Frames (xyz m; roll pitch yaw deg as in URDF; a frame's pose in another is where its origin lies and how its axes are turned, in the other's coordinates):
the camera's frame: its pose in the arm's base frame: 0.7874 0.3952 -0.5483 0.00 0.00 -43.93
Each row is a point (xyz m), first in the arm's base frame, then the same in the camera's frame.
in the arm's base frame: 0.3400 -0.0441 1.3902
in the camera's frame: -0.0174 -0.6268 1.9385
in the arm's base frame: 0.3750 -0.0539 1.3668
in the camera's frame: 0.0146 -0.6096 1.9151
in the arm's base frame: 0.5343 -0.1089 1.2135
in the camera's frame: 0.1675 -0.5386 1.7618
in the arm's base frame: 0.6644 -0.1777 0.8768
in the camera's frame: 0.3089 -0.4979 1.4251
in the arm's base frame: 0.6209 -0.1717 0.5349
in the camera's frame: 0.2734 -0.5238 1.0832
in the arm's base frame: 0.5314 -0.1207 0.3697
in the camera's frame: 0.1736 -0.5492 0.9180
